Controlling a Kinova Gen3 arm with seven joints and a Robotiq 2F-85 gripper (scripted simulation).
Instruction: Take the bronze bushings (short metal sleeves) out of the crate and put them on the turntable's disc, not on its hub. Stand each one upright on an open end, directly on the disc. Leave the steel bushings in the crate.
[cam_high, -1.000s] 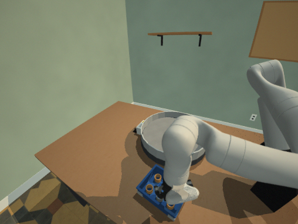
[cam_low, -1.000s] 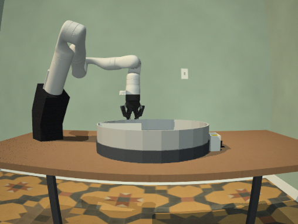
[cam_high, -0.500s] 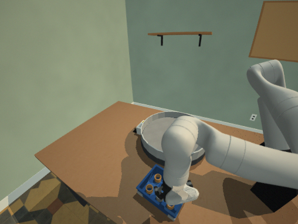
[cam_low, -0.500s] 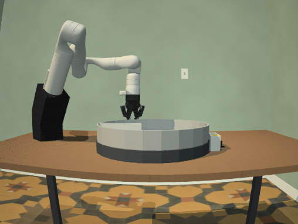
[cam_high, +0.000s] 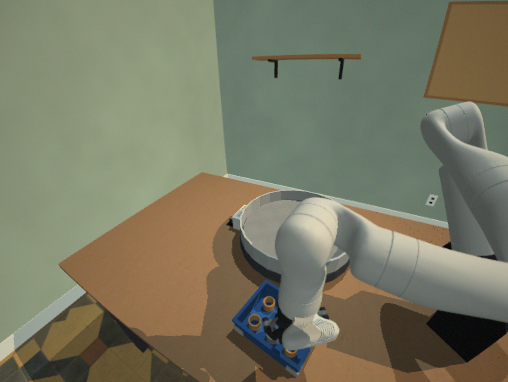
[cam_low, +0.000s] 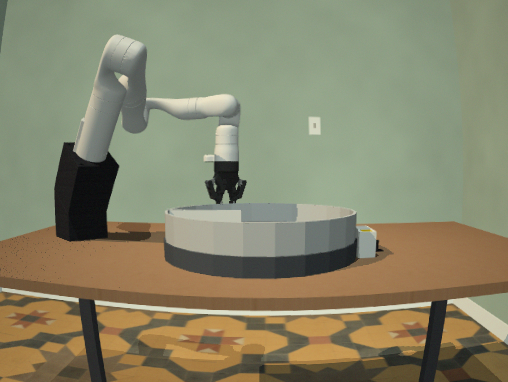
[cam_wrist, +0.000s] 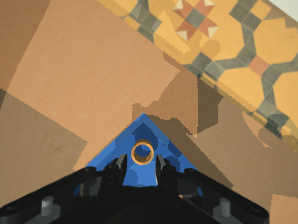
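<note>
My gripper is now 4 cm short of the blue crate, 4 cm to the left of it and 5 cm above it. Round my hand: turntable disc 7 cm ahead, 39 cm to the right, 2 cm below.
</note>
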